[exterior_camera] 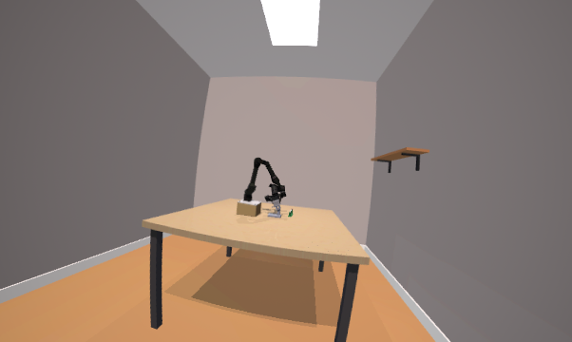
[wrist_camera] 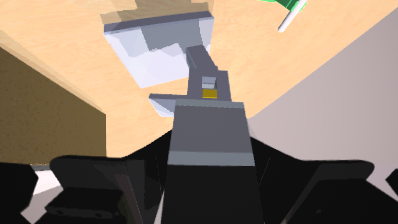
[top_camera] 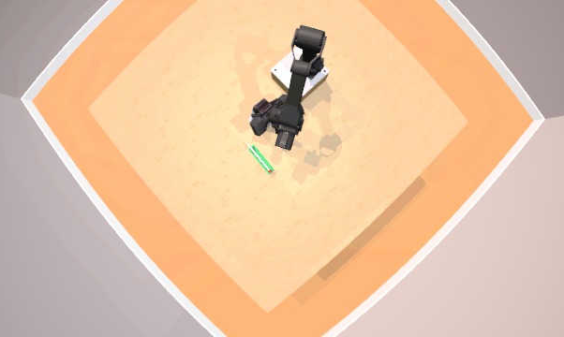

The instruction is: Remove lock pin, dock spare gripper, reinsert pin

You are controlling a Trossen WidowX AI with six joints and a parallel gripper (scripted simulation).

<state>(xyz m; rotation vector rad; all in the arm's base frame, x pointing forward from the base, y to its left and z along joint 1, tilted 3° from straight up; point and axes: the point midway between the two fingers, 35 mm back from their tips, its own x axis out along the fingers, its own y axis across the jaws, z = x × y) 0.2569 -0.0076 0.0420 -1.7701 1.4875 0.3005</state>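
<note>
My gripper tip is now 10 mm to the right of the spare gripper and 10 mm below it. Round my gripper tip: green pin holder: 130 mm ahead, 130 mm to the left, 90 mm below; socket: 20 mm to the left, 70 mm below.
</note>
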